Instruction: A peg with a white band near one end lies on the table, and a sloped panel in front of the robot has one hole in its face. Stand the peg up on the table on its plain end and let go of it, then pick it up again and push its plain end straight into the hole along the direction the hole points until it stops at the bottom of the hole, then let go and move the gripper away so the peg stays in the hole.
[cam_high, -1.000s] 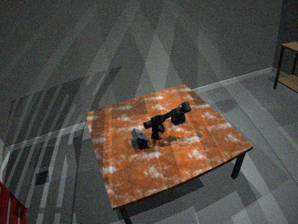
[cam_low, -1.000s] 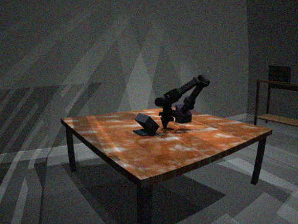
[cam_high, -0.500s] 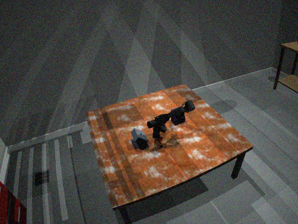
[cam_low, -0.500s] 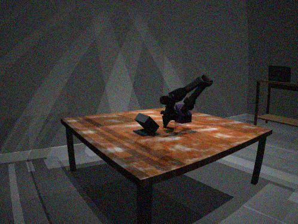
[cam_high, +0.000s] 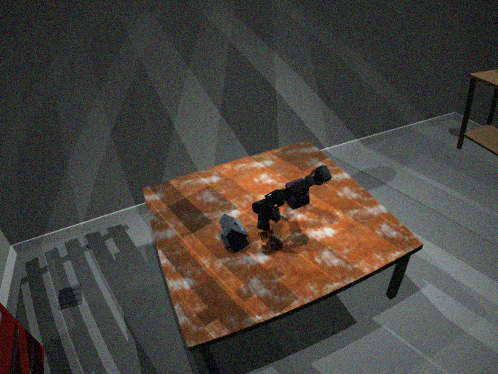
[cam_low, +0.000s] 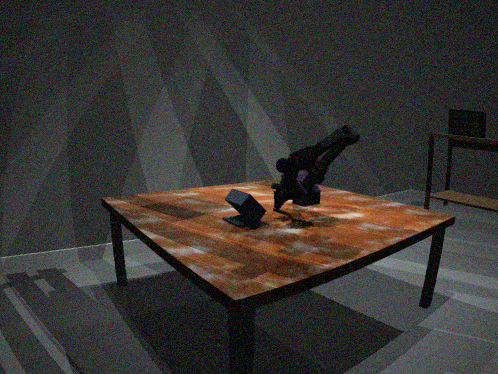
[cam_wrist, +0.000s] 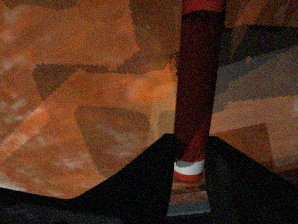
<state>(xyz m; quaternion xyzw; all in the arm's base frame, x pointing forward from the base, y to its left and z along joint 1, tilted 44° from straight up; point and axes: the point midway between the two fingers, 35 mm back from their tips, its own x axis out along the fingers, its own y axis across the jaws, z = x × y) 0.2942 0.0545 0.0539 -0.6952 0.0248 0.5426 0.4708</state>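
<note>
My gripper tip is now 130 mm short of the sloped panel, 40 mm to the left of it and 40 mm below it. Round my gripper tip: peg (10 mm to the left, 10 mm behind).
</note>
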